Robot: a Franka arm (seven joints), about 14 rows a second.
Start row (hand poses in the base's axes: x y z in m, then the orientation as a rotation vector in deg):
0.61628, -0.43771, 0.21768, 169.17, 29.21, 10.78
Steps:
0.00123, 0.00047, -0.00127, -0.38, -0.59, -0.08
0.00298, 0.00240, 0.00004, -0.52, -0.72, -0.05
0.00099, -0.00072, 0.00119, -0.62, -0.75, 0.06
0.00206, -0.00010, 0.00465, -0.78, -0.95, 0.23
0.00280, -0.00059, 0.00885, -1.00, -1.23, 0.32
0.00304, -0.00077, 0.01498, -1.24, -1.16, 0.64
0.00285, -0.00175, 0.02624, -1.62, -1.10, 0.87
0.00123, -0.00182, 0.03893, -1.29, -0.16, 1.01
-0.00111, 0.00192, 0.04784, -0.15, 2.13, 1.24
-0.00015, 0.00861, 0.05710, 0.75, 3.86, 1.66
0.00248, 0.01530, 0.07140, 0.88, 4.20, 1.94
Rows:
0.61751, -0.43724, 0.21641, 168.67, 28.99, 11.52
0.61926, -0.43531, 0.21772, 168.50, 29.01, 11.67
0.61727, -0.43843, 0.21887, 168.37, 29.17, 11.69
0.61834, -0.43781, 0.22233, 168.13, 29.38, 11.95
0.61908, -0.43830, 0.22653, 167.83, 29.47, 12.30
0.61932, -0.43848, 0.23266, 167.55, 29.93, 12.16
0.61913, -0.43946, 0.24392, 167.15, 30.26, 11.97
0.61751, -0.43953, 0.25661, 167.67, 30.61, 10.72
0.61517, -0.43579, 0.26552, 169.26, 31.32, 7.74
0.61613, -0.42910, 0.27478, 170.41, 32.23, 5.48
0.61876, -0.42241, 0.28908, 170.54, 32.70, 5.04

